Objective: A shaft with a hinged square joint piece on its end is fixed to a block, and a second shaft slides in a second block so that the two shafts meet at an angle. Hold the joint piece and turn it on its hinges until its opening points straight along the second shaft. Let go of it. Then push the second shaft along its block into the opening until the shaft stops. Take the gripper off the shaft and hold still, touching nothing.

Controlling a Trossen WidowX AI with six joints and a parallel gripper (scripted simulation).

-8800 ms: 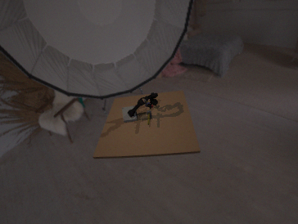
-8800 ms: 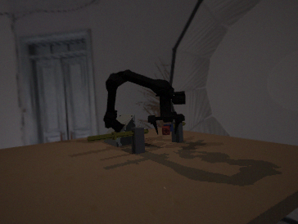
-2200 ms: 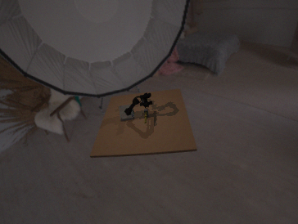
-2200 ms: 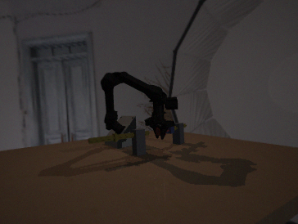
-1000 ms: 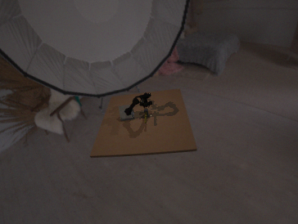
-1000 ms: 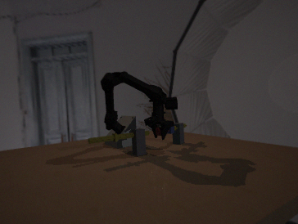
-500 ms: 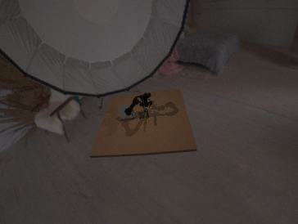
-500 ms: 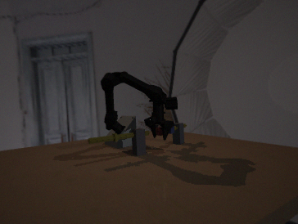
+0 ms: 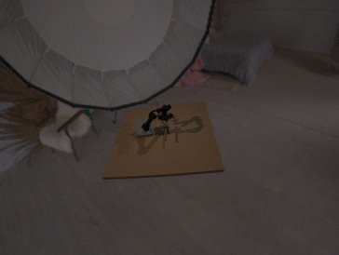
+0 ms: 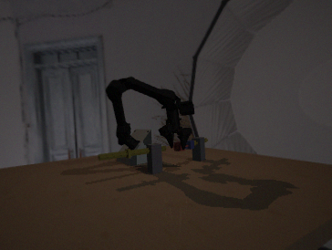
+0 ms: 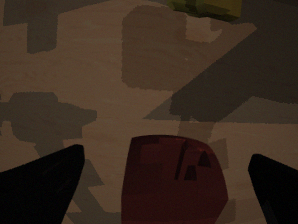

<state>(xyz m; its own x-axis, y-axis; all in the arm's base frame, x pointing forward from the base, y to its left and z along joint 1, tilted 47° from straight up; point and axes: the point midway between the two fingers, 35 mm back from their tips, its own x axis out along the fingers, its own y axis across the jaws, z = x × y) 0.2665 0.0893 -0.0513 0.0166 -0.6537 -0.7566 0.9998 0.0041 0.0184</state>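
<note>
Now: the red joint piece 2 cm to the left of my gripper tip and 1 cm above it.
</note>
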